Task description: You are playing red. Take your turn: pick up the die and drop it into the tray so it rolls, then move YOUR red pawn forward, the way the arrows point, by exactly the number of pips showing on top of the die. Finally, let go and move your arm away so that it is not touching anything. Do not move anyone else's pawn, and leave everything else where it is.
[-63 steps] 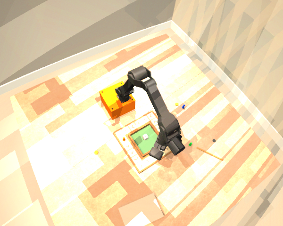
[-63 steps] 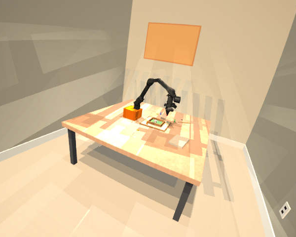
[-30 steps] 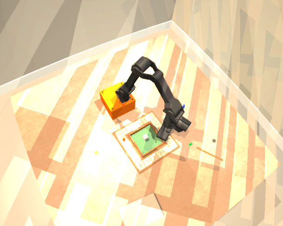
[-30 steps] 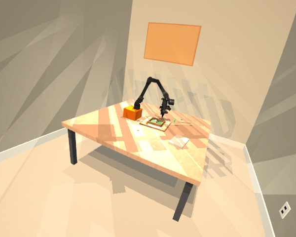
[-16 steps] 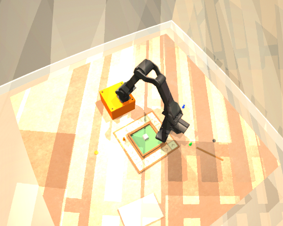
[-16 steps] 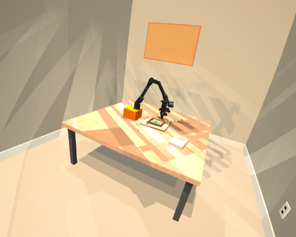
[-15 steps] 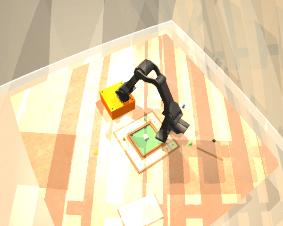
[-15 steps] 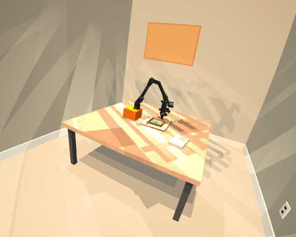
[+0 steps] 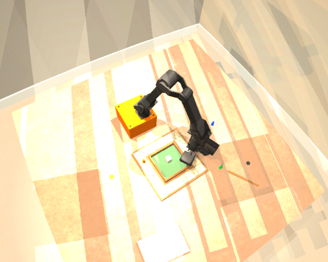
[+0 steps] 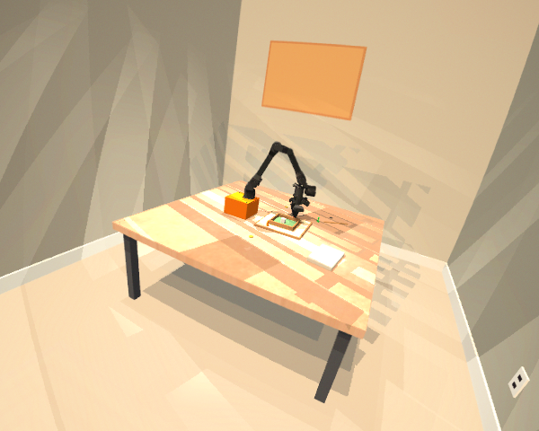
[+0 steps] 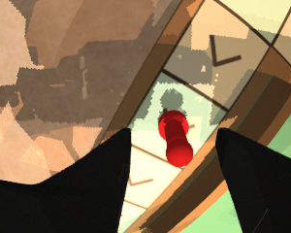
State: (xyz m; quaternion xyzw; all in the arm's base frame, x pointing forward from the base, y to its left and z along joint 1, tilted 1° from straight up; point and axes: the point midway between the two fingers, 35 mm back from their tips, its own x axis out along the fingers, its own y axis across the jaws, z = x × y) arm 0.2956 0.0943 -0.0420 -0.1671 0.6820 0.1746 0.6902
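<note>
Right now my gripper tip is right at the red pawn. From my gripper tip the other things lie so: white die 11 cm to the right, 4 cm behind; then green pawn 15 cm ahead, 9 cm to the left, 1 cm below; then green tray 11 cm to the right, 3 cm behind, 2 cm below.
</note>
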